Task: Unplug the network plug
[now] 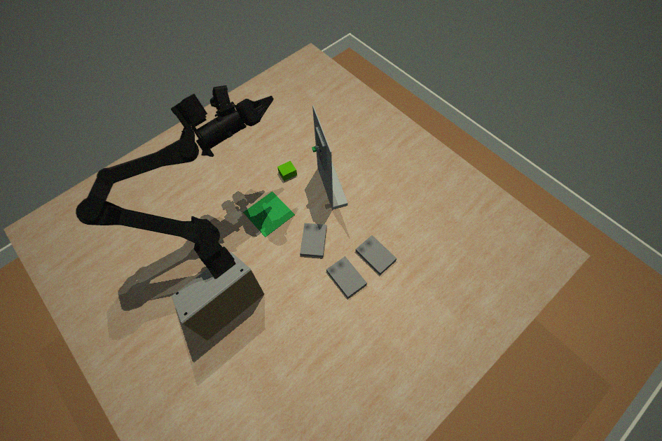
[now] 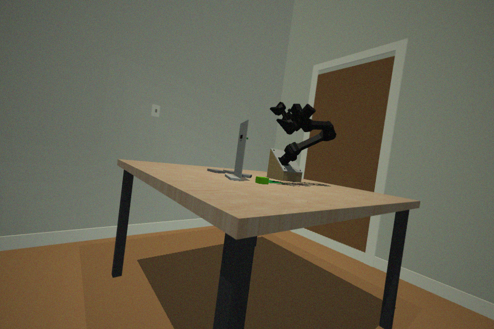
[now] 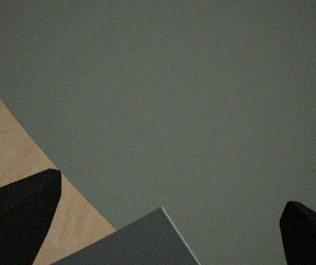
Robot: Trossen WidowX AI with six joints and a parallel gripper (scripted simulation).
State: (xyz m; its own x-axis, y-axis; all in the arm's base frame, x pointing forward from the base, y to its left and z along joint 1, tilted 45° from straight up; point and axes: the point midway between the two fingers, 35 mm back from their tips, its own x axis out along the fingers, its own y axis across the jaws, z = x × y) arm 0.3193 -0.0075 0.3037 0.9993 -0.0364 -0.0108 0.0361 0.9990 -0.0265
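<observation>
The network plug lies 50 mm ahead of my gripper tip, 130 mm to the right of it and 120 mm below it. The rest, counted from my gripper tip: upright grey panel: 70 mm ahead, 140 mm to the right, 210 mm below; green marked square: 130 mm behind, 90 mm to the right, 340 mm below.
</observation>
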